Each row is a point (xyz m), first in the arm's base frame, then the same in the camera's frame.
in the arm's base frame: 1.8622 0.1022 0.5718
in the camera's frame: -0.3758 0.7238 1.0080
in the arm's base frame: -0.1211 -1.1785 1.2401
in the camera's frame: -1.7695 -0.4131 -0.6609
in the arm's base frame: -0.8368 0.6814 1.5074
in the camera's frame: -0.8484 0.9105 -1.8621
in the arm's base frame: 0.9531 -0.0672 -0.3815
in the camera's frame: 0.2303 -0.2476 0.3350
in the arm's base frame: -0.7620 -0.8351 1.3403
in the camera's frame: -1.6583 -0.2900 -1.3759
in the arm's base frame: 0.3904 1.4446 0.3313
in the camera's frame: 0.5921 1.1326 -0.7014
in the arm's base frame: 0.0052 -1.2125 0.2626
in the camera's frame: -1.0215 -0.9898 -0.3773
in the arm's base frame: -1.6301 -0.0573 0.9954
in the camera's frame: -0.9373 -0.1816 -2.3485
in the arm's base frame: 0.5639 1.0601 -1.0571
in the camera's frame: 1.4453 0.0630 -0.2181
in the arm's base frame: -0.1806 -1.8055 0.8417
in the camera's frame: -1.8502 -1.1349 -0.4941
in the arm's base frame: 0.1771 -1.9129 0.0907
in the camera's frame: -1.3163 -1.5603 -0.0069
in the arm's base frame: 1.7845 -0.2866 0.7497
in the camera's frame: -0.7597 0.5202 1.0054
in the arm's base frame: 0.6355 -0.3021 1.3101
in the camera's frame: -1.2507 0.5035 -0.1749
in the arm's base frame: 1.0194 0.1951 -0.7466
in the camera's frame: 0.6815 -0.2539 0.3888
